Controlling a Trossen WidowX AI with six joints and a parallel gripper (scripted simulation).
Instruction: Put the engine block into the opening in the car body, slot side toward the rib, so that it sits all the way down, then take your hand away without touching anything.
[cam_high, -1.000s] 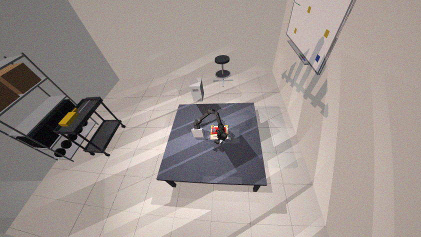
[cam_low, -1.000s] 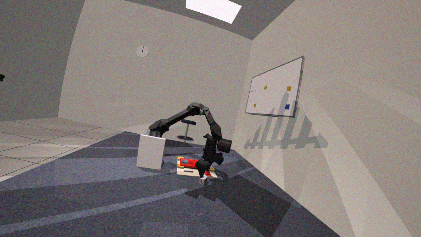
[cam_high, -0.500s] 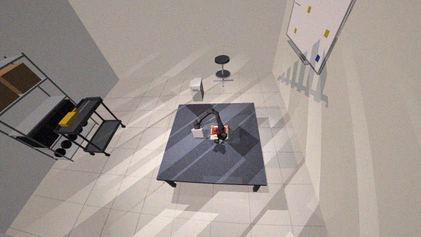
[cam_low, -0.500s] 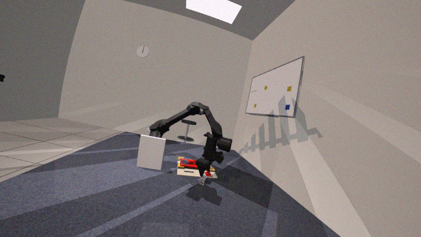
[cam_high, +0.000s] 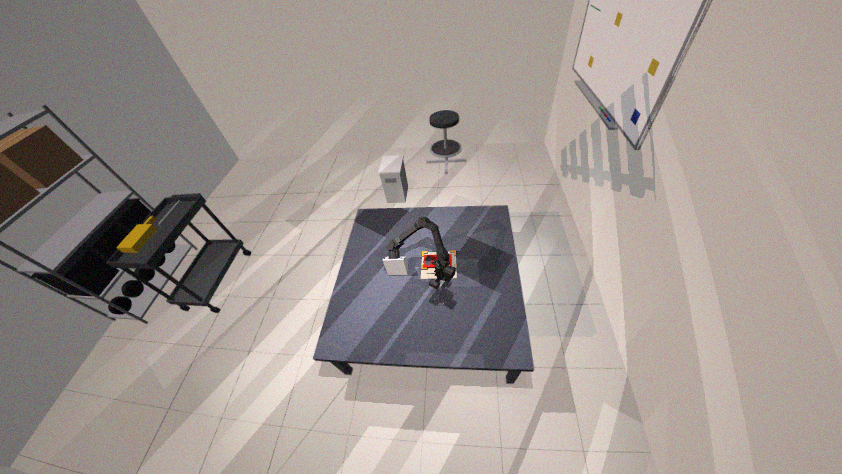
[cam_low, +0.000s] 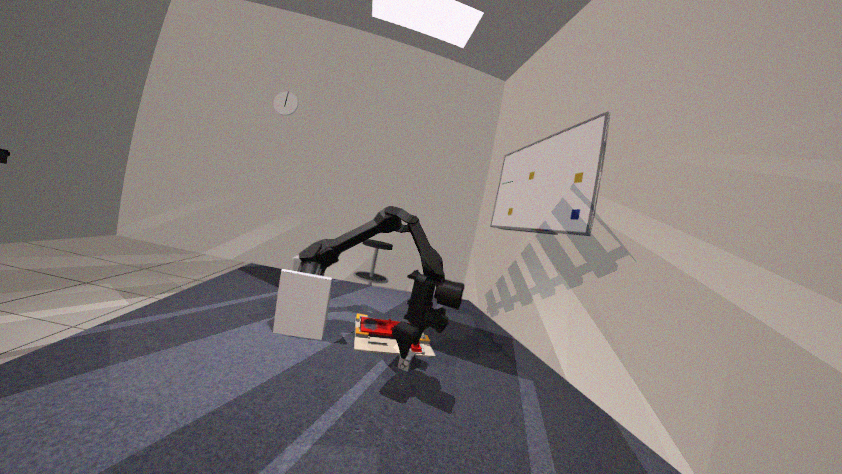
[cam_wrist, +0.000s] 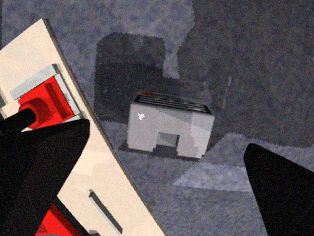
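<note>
My gripper tip is 20 mm above the grey engine block. The rest, counted from my gripper tip: cream base plate (30 mm behind, 180 mm to the left, 30 mm below).
</note>
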